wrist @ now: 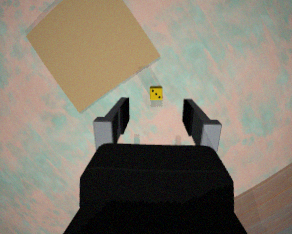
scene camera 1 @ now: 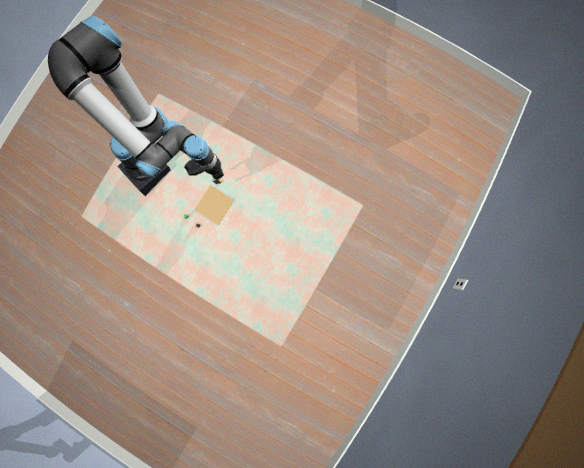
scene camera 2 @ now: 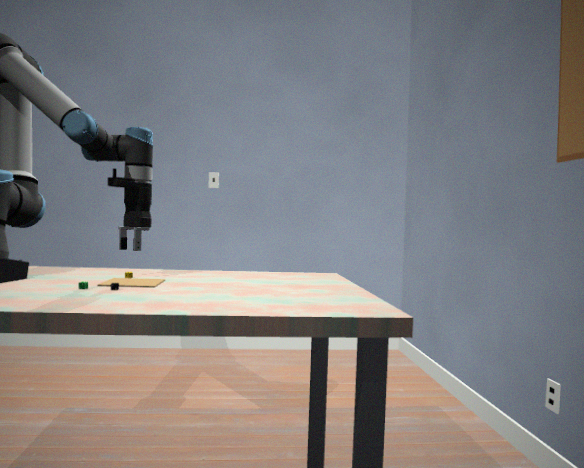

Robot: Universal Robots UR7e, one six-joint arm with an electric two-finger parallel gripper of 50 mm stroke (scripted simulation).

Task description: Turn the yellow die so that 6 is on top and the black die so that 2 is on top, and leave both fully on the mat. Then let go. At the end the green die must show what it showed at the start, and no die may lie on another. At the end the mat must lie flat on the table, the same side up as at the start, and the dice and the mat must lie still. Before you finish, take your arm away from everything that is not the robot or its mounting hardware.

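My own gripper is in the pictures, and the wrist view has it too. There is also a tan mat in the pictures.
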